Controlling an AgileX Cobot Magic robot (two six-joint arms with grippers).
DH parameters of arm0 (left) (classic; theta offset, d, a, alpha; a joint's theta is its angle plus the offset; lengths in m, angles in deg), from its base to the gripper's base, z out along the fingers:
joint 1: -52.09 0.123 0 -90
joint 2: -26.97 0 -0.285 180
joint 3: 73.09 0 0.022 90
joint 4: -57.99 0.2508 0 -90
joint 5: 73.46 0 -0.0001 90
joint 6: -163.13 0.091 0 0
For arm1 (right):
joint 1: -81.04 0.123 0 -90
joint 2: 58.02 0 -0.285 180
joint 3: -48.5 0 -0.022 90
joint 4: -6.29 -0.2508 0 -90
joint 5: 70.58 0 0.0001 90
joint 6: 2.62 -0.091 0 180
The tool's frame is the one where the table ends.
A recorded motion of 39 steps. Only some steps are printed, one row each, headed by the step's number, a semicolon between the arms.
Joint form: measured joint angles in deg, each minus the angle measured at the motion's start. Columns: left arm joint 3, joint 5, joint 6, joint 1, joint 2, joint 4; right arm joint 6, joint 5, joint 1, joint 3, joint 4, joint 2.
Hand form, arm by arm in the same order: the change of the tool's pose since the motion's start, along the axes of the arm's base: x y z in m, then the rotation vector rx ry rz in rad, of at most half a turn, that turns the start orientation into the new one. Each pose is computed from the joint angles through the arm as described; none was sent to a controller.
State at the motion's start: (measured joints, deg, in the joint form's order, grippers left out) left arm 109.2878 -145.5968 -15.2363 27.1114 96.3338 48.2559; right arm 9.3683 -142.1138 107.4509 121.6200 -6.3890 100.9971
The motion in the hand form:
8: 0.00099 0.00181 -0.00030 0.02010 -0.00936 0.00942; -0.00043 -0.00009 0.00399 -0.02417 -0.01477 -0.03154
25: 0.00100 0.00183 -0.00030 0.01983 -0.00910 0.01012; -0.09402 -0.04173 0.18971 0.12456 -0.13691 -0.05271
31: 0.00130 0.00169 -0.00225 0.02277 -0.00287 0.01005; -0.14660 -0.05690 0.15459 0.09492 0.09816 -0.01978
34: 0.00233 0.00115 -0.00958 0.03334 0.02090 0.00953; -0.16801 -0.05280 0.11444 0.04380 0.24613 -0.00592
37: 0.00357 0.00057 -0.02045 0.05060 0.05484 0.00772; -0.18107 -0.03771 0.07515 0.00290 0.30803 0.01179
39: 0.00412 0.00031 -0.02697 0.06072 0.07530 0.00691; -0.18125 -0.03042 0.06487 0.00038 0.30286 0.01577
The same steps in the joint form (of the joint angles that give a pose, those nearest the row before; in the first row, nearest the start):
8: 0.00 0.00 0.00 0.00 0.00 1.38; -2.23 -0.01 0.39 0.14 2.49 -0.42
25: 0.00 0.00 -0.05 0.00 0.00 1.39; -4.22 -0.23 0.39 -23.23 -0.92 -34.59
31: -0.40 0.00 -0.05 0.00 0.00 1.39; -2.56 -0.29 0.70 -47.57 -6.47 -45.94
34: -1.89 0.00 -0.05 0.00 0.00 1.36; -2.82 0.03 2.44 -57.81 -7.91 -47.19
37: -4.08 0.00 0.06 0.00 0.00 1.36; -3.05 4.31 5.53 -64.45 -8.06 -45.76
39: -5.39 0.00 0.09 0.00 0.00 1.36; -3.11 6.51 6.56 -65.18 -8.01 -44.64

